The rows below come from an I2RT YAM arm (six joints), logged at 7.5 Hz.
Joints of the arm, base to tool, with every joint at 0 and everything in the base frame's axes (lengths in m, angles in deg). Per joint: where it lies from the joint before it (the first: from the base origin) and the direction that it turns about. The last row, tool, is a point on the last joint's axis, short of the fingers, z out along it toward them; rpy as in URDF.
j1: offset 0 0 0.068 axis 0 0 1
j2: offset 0.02 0.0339 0.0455 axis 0 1 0
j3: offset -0.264 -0.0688 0 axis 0 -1 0
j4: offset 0.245 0.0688 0.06 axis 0 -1 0
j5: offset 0.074 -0.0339 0.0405 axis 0 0 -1
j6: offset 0.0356 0 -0.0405 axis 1 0 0
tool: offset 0 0 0 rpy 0 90 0
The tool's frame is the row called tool.
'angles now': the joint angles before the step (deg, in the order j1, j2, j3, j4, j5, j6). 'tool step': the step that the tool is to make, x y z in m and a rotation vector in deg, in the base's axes. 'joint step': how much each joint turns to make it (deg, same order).
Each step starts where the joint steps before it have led.
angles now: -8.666, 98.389, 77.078, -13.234, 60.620, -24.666
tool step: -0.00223, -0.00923, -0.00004, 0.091, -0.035, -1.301
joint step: -1.420, 0.001, 0.002, -0.001, -0.152, 0.022
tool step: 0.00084, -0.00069, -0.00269, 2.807, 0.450, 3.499
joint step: -0.306, -0.001, -0.002, -0.961, -4.656, 0.024
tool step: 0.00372, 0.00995, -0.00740, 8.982, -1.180, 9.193
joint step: 0.829, 0.000, 0.022, -3.016, -12.132, 3.385
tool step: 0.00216, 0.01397, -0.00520, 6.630, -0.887, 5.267
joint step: 1.597, -0.001, -0.001, -2.492, -7.102, 3.651
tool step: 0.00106, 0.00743, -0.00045, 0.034, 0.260, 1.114
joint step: 1.114, 0.001, -0.021, -0.241, 0.000, 0.001
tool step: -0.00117, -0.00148, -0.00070, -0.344, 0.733, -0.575
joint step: -0.198, 0.000, 0.001, -0.634, 0.568, -0.089
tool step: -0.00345, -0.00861, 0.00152, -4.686, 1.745, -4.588
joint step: -0.917, 0.000, 0.020, -0.152, 5.989, -1.529
